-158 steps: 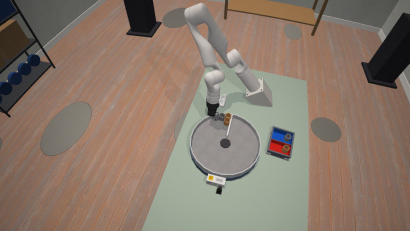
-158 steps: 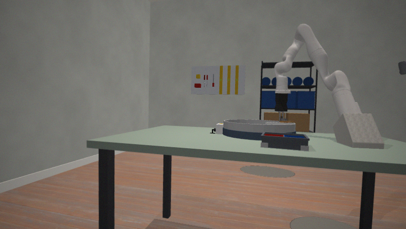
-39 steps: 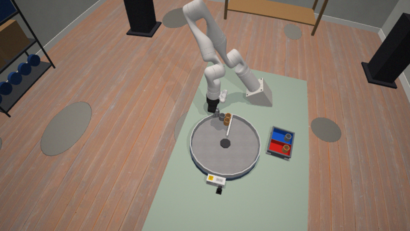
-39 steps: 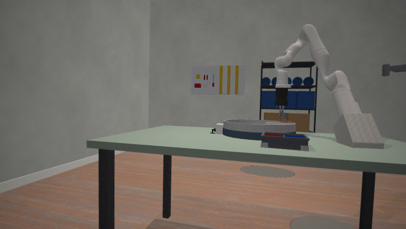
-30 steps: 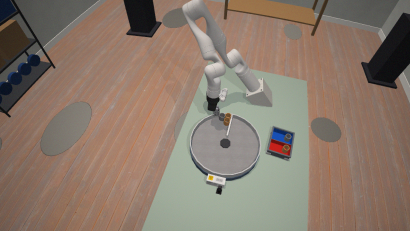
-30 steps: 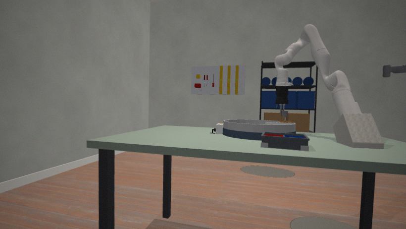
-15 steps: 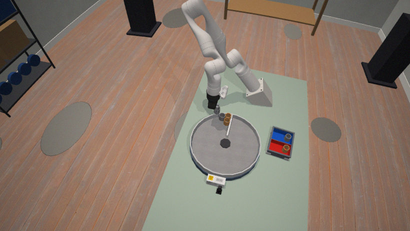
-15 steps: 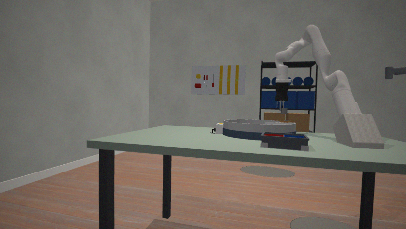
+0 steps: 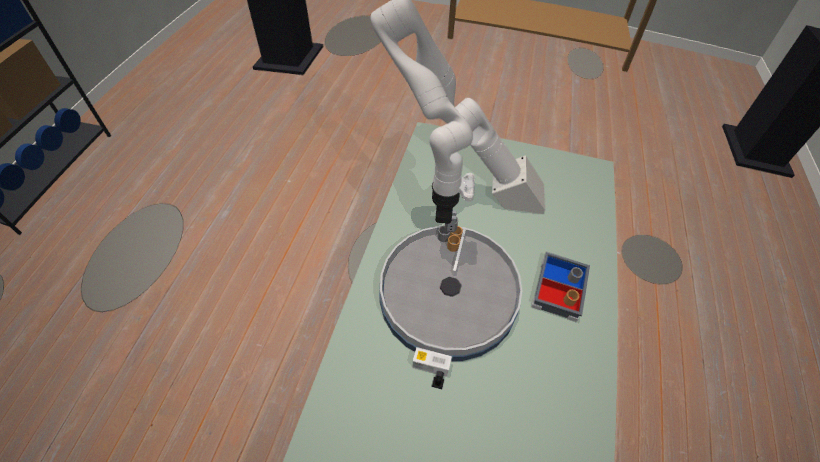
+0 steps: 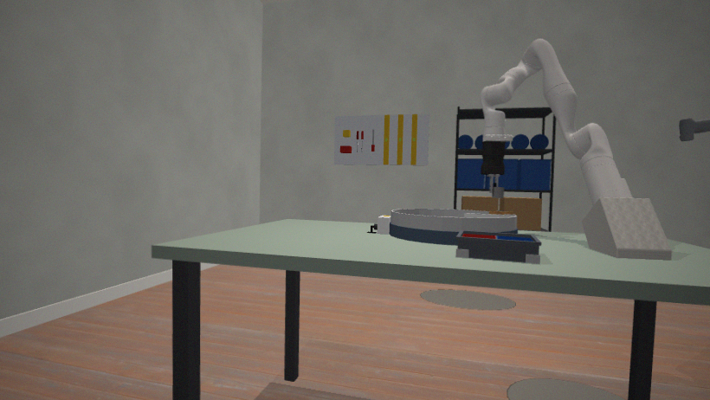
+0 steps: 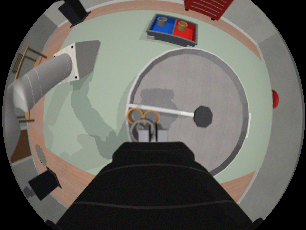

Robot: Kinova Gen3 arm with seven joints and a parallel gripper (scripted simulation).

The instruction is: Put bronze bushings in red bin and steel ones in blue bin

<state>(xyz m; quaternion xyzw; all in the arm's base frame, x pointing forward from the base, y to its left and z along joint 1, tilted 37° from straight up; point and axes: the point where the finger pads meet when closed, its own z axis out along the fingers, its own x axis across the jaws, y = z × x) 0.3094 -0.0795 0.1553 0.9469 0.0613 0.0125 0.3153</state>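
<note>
The two-part bin is 380 mm to the left of my hand, 150 mm below it and 50 mm ahead of it. Also, from my hand: grey turntable (140 mm ahead, 120 mm below, 30 mm to the left).
</note>
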